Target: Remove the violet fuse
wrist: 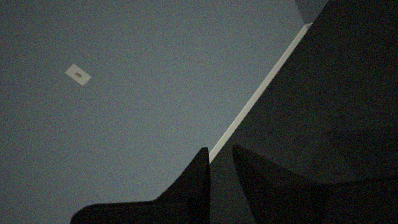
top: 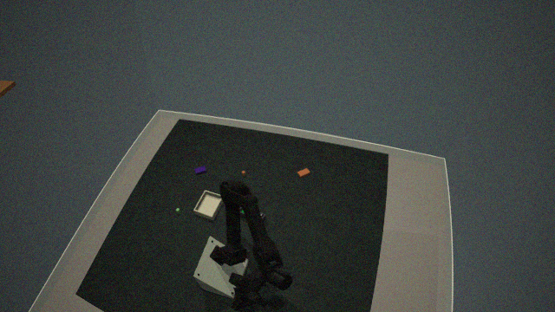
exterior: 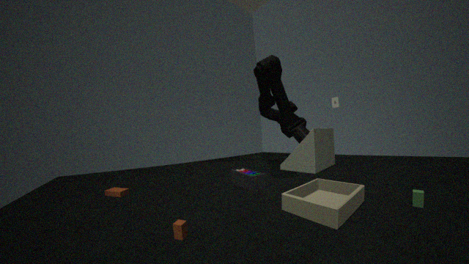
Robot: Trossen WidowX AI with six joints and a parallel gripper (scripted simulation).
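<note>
The violet fuse lies 50 cm ahead of my gripper tip, 16 cm to the left of it and 17 cm below it. Also, from my gripper tip: white fuse: 49 cm ahead, 12 cm to the left, 17 cm below; then red fuse: 50 cm ahead, 14 cm to the left, 17 cm below; then blue fuse: 50 cm ahead, 18 cm to the left, 17 cm below.
</note>
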